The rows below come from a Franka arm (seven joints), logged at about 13 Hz.
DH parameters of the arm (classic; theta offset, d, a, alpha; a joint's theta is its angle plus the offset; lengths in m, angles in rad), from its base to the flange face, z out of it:
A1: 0 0.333 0 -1.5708
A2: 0 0 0 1.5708
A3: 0 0.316 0.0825 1.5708
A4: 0 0 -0.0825 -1.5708
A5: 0 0.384 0 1.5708
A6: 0 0 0.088 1.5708
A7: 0 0.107 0 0
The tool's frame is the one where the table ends.
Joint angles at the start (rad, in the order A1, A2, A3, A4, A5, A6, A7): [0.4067, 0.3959, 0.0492, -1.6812, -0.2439, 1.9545, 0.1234]
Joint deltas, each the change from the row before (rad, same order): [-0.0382, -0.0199, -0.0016, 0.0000, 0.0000, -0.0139, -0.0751]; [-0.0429, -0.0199, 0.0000, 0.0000, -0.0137, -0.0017, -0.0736]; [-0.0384, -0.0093, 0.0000, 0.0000, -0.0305, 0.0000, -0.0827]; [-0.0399, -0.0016, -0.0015, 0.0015, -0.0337, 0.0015, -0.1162]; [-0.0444, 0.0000, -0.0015, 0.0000, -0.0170, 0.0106, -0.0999]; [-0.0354, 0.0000, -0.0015, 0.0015, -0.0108, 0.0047, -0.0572]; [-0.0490, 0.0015, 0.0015, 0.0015, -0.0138, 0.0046, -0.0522]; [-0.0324, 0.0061, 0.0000, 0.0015, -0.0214, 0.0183, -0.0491]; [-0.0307, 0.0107, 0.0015, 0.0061, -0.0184, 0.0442, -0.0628]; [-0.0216, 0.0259, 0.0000, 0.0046, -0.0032, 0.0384, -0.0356]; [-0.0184, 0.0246, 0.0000, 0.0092, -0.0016, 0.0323, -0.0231]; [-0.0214, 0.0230, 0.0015, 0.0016, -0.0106, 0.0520, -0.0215]
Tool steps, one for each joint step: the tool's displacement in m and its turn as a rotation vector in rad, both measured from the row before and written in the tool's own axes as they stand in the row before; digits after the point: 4 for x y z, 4 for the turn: [-0.0040, 0.0279, -0.0058, 0.0015, -0.0026, -0.0322]; [-0.0051, 0.0304, -0.0064, -0.0104, 0.0089, -0.0325]; [-0.0054, 0.0270, -0.0002, -0.0258, -0.0014, -0.0542]; [-0.0070, 0.0276, 0.0049, -0.0268, -0.0107, -0.0877]; [-0.0104, 0.0275, 0.0074, -0.0109, -0.0053, -0.0623]; [-0.0108, 0.0210, 0.0060, -0.0054, -0.0069, -0.0257]; [-0.0157, 0.0258, 0.0093, -0.0037, -0.0120, -0.0122]; [-0.0095, 0.0178, 0.0081, -0.0163, -0.0037, -0.0282]; [-0.0057, 0.0173, 0.0063, -0.0266, 0.0199, -0.0443]; [-0.0012, 0.0096, 0.0156, -0.0039, 0.0113, -0.0237]; [-0.0011, 0.0089, 0.0128, -0.0044, 0.0116, -0.0114]; [-0.0017, 0.0089, 0.0138, -0.0175, 0.0194, -0.0149]
